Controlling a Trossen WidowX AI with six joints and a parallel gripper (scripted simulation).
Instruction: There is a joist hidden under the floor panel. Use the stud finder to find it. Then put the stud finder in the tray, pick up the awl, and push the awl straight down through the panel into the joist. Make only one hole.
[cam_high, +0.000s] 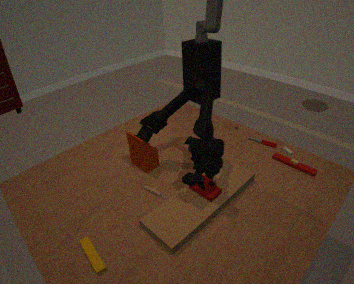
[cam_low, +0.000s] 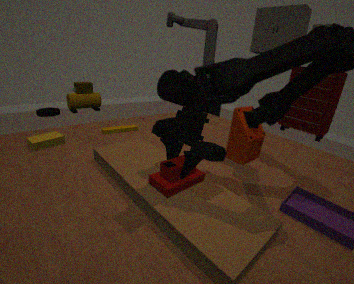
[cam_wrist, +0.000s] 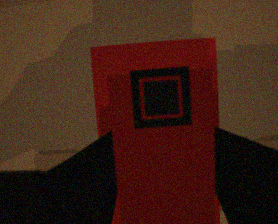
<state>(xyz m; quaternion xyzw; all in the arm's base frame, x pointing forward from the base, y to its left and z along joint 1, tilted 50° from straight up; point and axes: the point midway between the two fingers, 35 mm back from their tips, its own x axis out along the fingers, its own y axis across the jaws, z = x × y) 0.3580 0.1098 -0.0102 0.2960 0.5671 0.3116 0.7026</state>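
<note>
Now: gripper tip 26 cm to the right of the purple tray, 26 cm past it and 5 cm above it. Also, from my gripper tip: stud finder (2 cm above, 1 cm ahead); red bar (47 cm to the left, 14 cm ahead, 5 cm below); awl (16 cm behind, 14 cm to the right, 6 cm below).
</note>
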